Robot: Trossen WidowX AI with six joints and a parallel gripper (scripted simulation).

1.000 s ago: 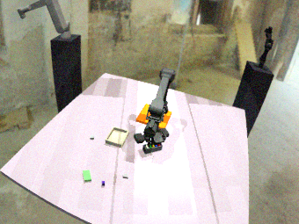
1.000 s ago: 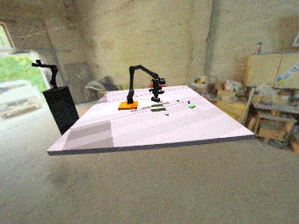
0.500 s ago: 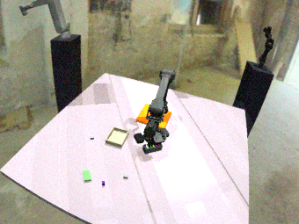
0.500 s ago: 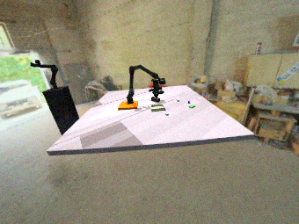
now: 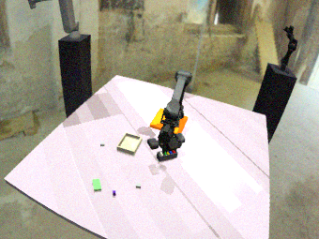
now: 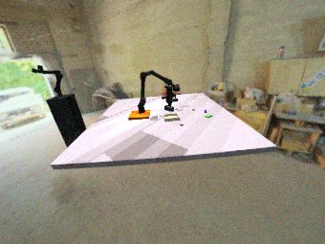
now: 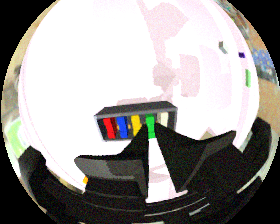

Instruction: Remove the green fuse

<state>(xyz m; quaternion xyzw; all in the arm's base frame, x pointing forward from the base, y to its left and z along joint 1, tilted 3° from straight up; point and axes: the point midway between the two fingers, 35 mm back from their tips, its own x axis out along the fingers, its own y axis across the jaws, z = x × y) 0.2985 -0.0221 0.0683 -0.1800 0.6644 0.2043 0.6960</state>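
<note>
Right now my gripper tip is 20 cm to the left of the beige tray, 5 cm past it and 4 cm above it. Round my gripper tip: green fuse: 1 cm below.
</note>
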